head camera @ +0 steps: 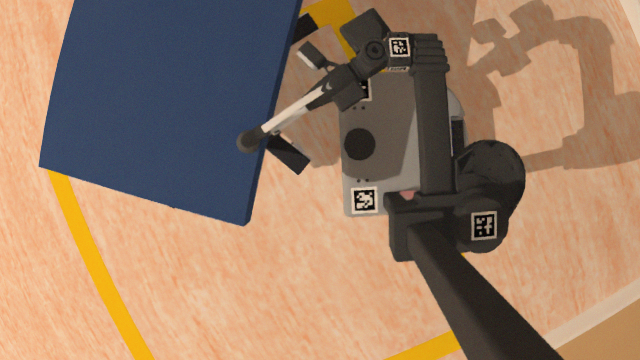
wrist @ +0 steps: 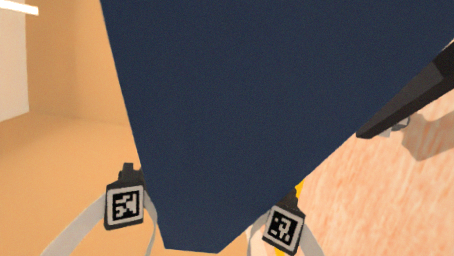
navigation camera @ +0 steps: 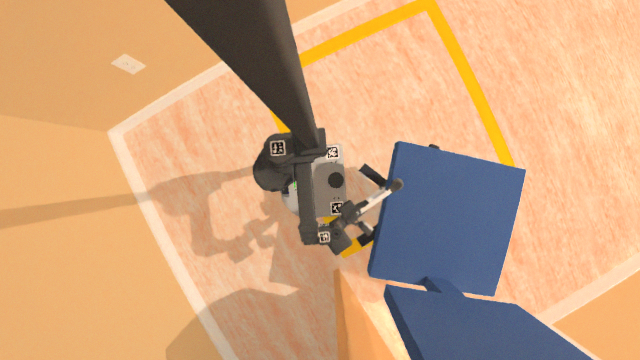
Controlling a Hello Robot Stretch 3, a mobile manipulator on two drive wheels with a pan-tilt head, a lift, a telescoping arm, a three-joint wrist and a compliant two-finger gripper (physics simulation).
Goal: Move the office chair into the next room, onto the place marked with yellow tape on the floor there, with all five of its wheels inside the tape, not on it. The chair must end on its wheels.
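Places are measured from the robot's base along level axes (x ahead, y left, z up), in metres.
Pixels of known places: gripper, between the fingertips: (head camera: 244, 148) (navigation camera: 398, 180); robot's base, origin of its link: (head camera: 359, 144) (navigation camera: 334, 178).
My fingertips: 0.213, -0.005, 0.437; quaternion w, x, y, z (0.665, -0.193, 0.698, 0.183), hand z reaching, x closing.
Note:
For each thing: its top centre in the pictures, then the offset to it from my fingertips, as dx, dy, dz. "spot": a spot on its surface instead.
- leg, a spot on its surface: (navigation camera: 367, 237) spot: -0.073, -0.295, -0.331
- wall end, a spot on its surface: (navigation camera: 352, 320) spot: -0.193, -0.552, -0.060
The office chair's blue seat (head camera: 165, 100) (navigation camera: 450, 220) (wrist: 260, 100) is level, with its backrest (navigation camera: 475, 335) at the lower right in the navigation view. My gripper (head camera: 252, 140) (navigation camera: 394, 186) (wrist: 210, 180) is shut on the seat's edge near a corner, one finger above and one below. Dark chair legs (head camera: 290, 155) (navigation camera: 372, 175) (wrist: 415, 97) stick out under the seat; most wheels are hidden. The yellow tape (head camera: 95, 255) (navigation camera: 470, 85) (wrist: 300, 189) runs under the seat on its far side. Another leg (navigation camera: 367, 237) ends close to the tape's near corner.
My base (head camera: 377, 165) (navigation camera: 327, 190) stands beside the chair over a tape line, with the mast (head camera: 480, 300) (navigation camera: 260, 60) above. A wall end (navigation camera: 352, 320) stands close to the chair and base. Walls with pale skirting (navigation camera: 165, 230) run along the left, and another (navigation camera: 600, 290) lies at the lower right.

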